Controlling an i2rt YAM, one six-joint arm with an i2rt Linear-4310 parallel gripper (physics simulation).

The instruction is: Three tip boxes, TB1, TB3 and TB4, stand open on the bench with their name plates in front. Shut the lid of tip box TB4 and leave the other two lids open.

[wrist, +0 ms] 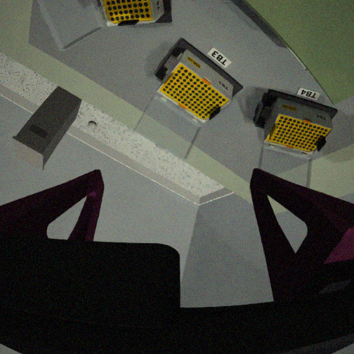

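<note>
Tip box TB4 [298, 131] stands at the right, with a yellow rack of tips and its name plate [308, 93] beside it. Its clear lid [286, 164] is open and extends toward the gripper side of the view. Tip box TB3 [196, 90] stands at upper centre with its name plate [219, 57]; its clear lid [167, 128] is open. A third tip box [129, 11] is cut off by the top edge, with its clear lid [67, 22] open; its name plate does not show. My gripper [176, 177] is open and empty, apart from all the boxes.
A dark grey bracket-like block [50, 120] is at the left, by a speckled pale strip [145, 152] that runs diagonally across the view. A small round knob or hole [92, 124] shows on the strip. A green surface [315, 35] lies at the upper right.
</note>
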